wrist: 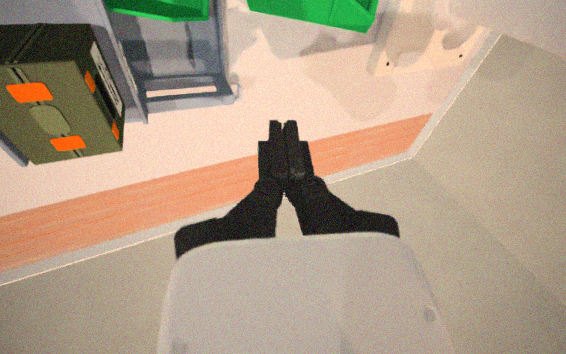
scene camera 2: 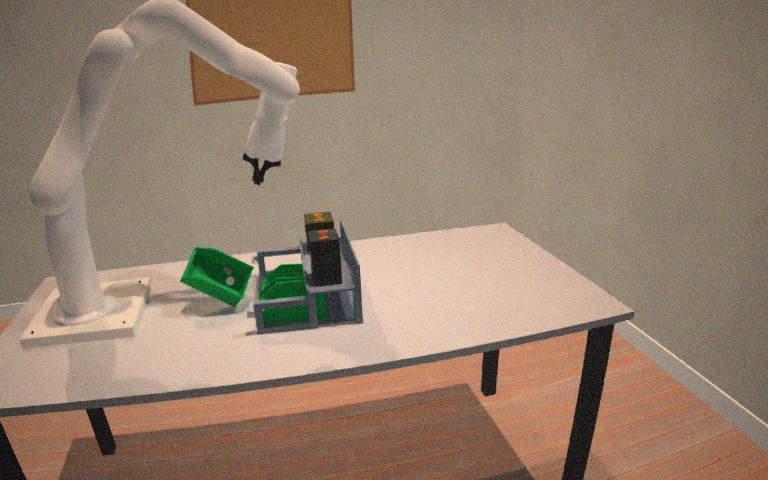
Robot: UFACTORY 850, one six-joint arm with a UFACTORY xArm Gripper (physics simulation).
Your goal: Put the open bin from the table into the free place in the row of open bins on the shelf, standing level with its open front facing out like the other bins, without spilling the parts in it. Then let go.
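Observation:
The open green bin (scene camera 2: 218, 276) (wrist: 320, 12) is out of my gripper, between the arm's base and the shelf. It is steeply tilted, with pale round parts showing inside; whether it touches the table is unclear. My gripper (scene camera 2: 258, 182) (wrist: 280, 135) is shut and empty, high above the shelf's back left side. The shelf (scene camera 2: 357, 294) (wrist: 225, 50) holds green bins (scene camera 2: 284, 312) (wrist: 165, 9) in its lower row. The free place shows in the wrist view at the row's back end, beside the bins. The bins' far parts are partly hidden by the frame.
A black box (scene camera 2: 325, 260) and an olive box (scene camera 2: 318, 220) (wrist: 87, 112) stand on the shelf's upper board, right of my gripper in the scene view. The arm's white base plate (scene camera 2: 79, 333) (wrist: 420, 57) is at the table's left. A wall stands behind the table (scene camera 2: 453, 283).

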